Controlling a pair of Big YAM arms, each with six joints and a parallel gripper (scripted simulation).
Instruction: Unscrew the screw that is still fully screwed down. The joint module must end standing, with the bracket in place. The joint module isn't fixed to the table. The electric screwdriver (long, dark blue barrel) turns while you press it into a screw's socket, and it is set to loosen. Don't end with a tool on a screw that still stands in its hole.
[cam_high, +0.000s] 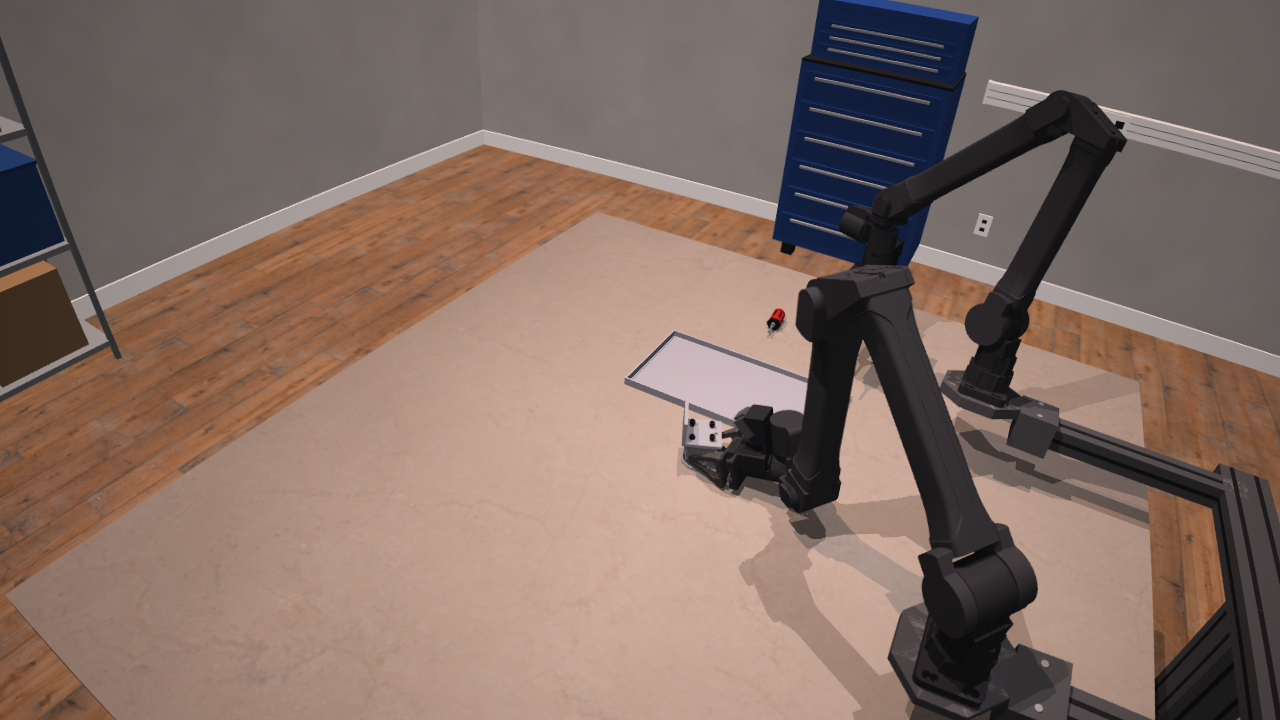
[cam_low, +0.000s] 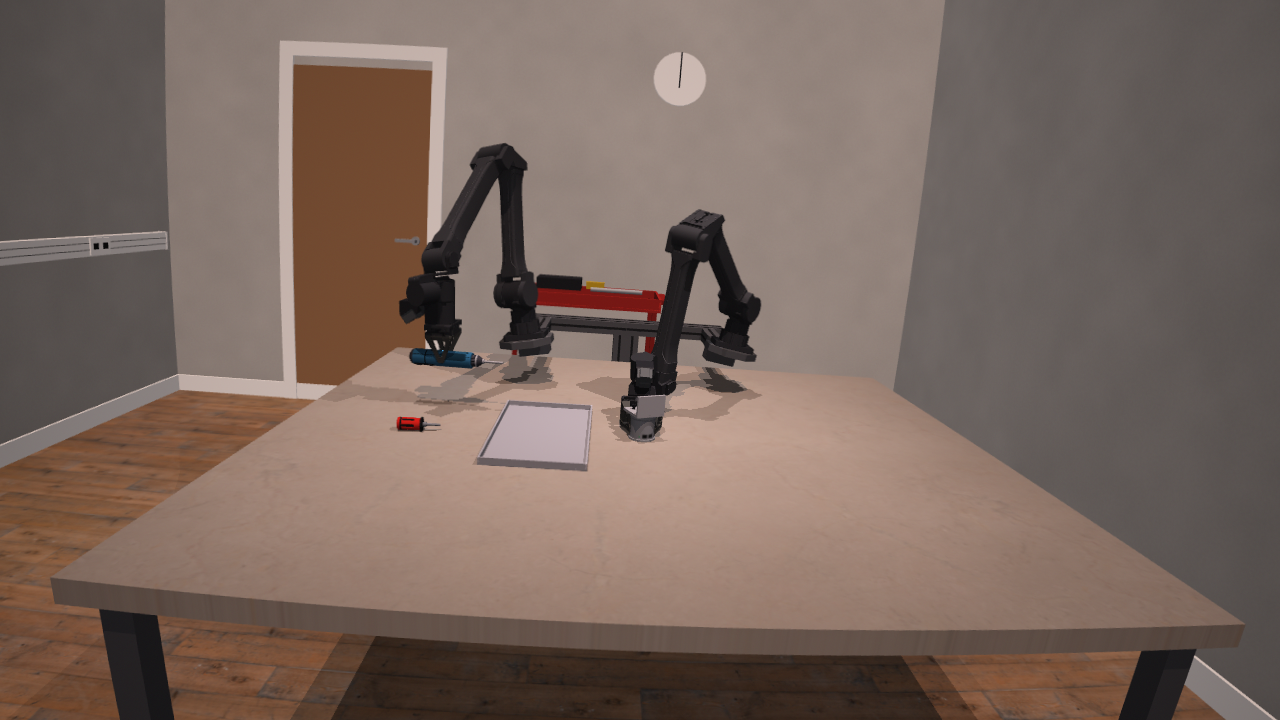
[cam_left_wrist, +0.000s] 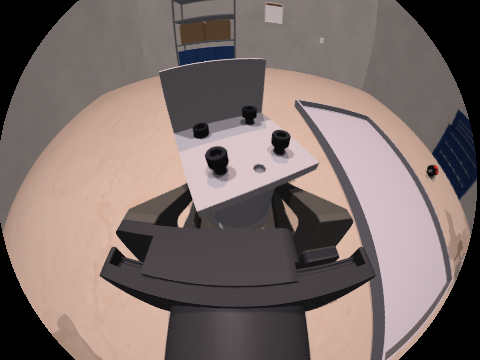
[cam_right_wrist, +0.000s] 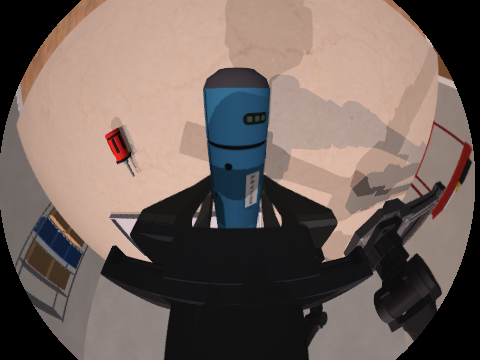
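Right now my left hand is 10 mm below the joint module. Also, from my left hand: flat grey tray: 230 mm to the right, 20 mm below; then red-handled screwdriver: 510 mm to the right, 10 mm below; then grey l-shaped bracket: 50 mm above.
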